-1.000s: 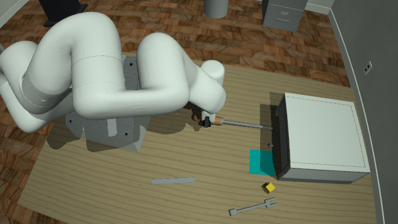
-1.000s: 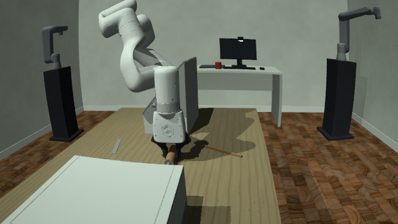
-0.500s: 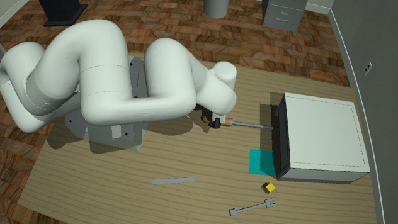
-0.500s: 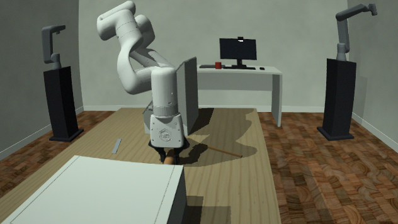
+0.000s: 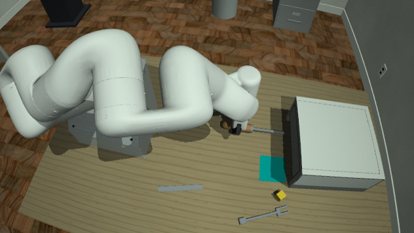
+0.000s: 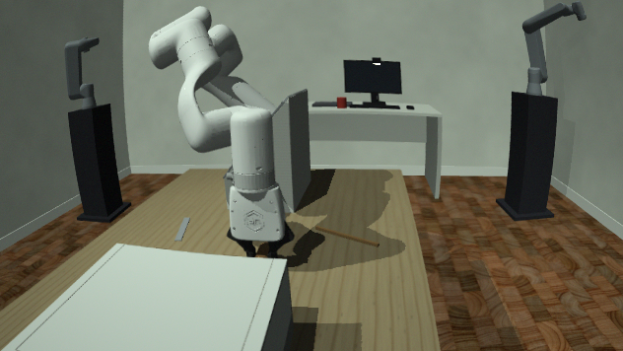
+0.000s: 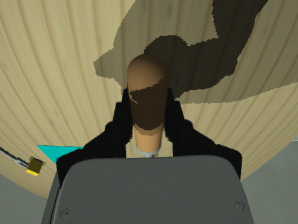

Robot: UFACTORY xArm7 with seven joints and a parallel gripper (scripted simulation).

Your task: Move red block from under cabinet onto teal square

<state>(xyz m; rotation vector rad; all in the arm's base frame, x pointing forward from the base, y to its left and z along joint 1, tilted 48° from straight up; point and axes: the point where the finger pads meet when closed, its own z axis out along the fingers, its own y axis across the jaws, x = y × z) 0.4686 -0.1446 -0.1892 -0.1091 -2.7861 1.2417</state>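
My gripper is now 140 mm short of the teal square, 150 mm to the left of it and 20 mm above it. Also, from my hand: thin wooden stick 150 mm behind, 160 mm to the left, 20 mm below; hook tool 120 mm ahead, 40 mm to the right, 10 mm below; yellow block 160 mm ahead, 250 mm to the right, 10 mm below.
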